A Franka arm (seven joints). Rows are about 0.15 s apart.
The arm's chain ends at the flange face. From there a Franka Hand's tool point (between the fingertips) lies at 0.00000 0.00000 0.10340 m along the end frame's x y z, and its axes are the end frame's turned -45 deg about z.
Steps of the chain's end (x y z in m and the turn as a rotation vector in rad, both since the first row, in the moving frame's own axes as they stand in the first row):
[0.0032 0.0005 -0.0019 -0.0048 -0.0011 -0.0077]
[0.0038 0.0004 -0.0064 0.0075 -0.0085 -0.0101]
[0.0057 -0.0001 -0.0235 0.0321 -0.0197 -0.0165]
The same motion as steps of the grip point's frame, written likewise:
[0.0015 0.0029 -0.0019 -0.0026 -0.0042 -0.0077]
[0.0023 0.0018 -0.0064 0.0113 -0.0007 -0.0101]
[0.0050 0.0002 -0.0236 0.0366 0.0088 -0.0165]

